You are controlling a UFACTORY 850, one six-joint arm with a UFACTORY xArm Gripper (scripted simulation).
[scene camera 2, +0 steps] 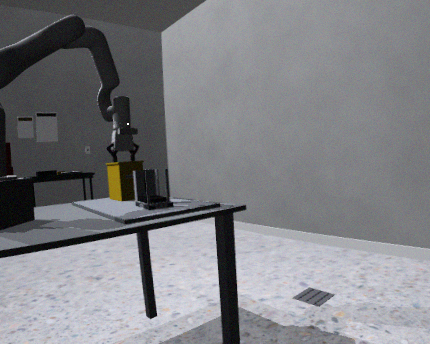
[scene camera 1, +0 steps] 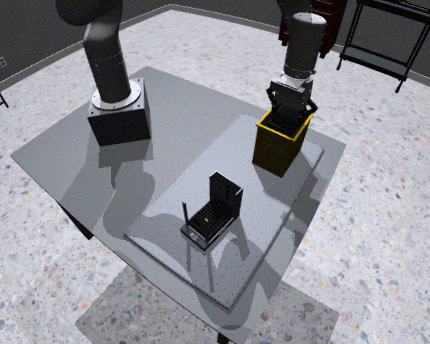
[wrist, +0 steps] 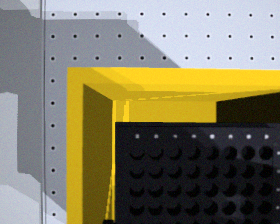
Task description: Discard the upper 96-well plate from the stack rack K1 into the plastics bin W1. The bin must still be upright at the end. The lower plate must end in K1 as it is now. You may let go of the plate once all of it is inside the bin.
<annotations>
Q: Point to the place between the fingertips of the gripper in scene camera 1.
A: At 286, 119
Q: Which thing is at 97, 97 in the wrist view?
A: A yellow plastics bin.
</annotations>
